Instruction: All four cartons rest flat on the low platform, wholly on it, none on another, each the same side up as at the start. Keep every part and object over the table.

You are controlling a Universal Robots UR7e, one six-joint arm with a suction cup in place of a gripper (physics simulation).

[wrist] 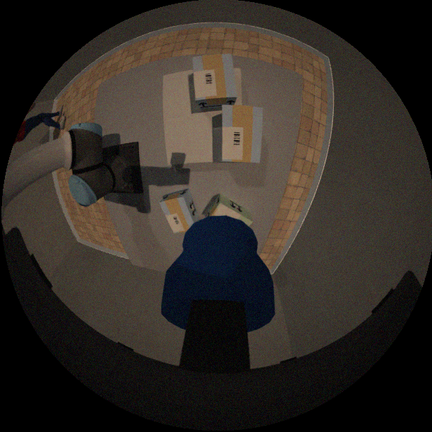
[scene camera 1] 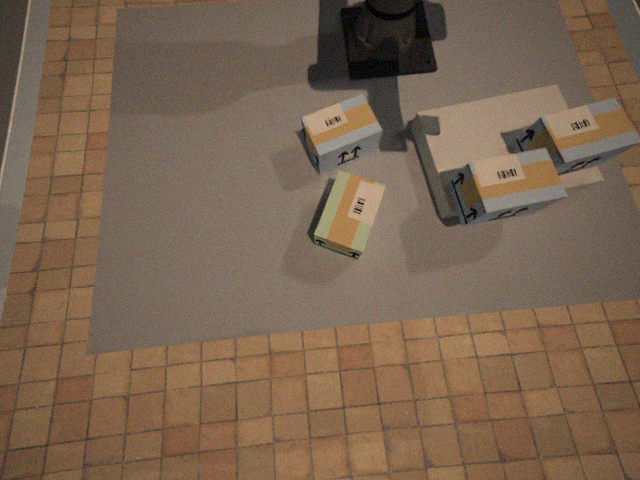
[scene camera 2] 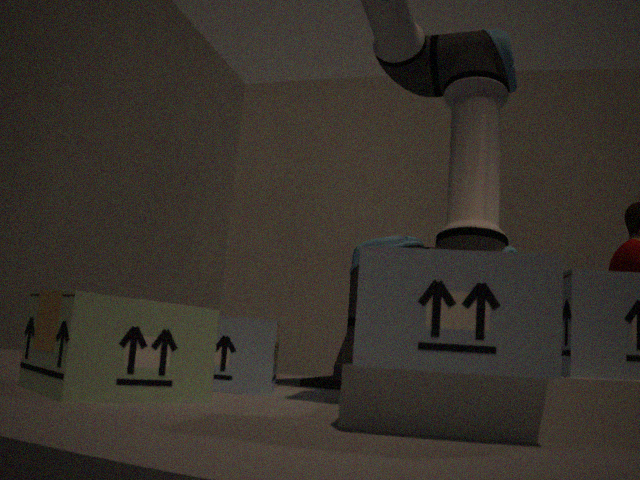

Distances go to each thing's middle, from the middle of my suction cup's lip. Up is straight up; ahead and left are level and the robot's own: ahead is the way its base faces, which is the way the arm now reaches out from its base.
The low platform [scene camera 1: 448, 138] lies 40 cm below my suction cup, 13 cm to the left of it and 9 cm behind it.
